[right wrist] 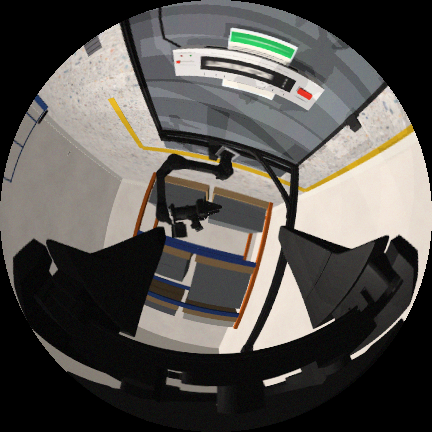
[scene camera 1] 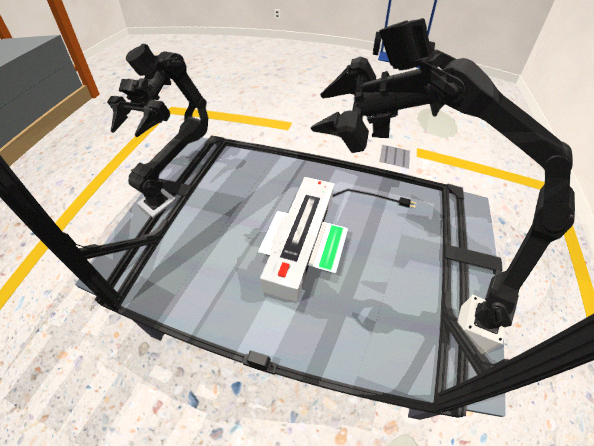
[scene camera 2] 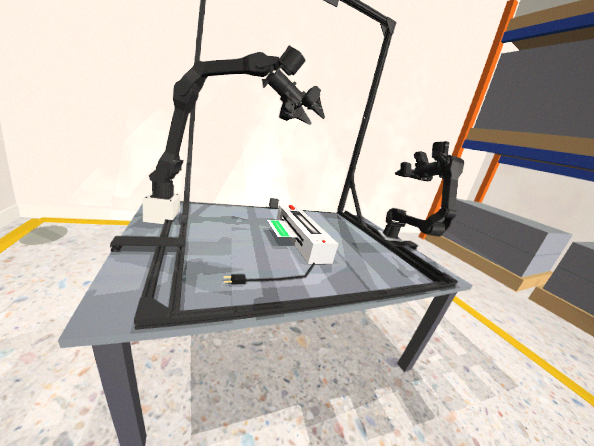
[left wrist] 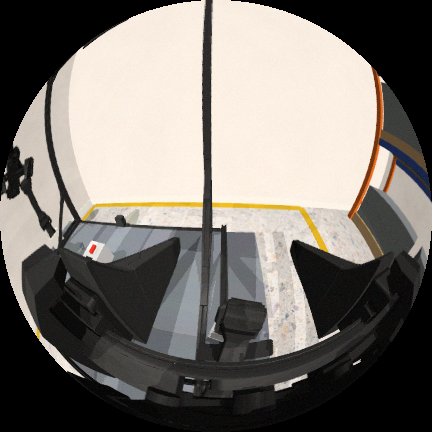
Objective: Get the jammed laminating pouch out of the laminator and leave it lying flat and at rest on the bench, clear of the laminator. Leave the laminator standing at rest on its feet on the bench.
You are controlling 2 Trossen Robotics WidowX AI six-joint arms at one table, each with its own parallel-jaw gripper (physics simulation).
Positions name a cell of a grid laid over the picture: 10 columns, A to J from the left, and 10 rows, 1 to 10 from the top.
Scene:
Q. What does the left gripper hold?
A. Nothing.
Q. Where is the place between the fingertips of the right gripper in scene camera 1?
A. F3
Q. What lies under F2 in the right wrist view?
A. A white laminator.

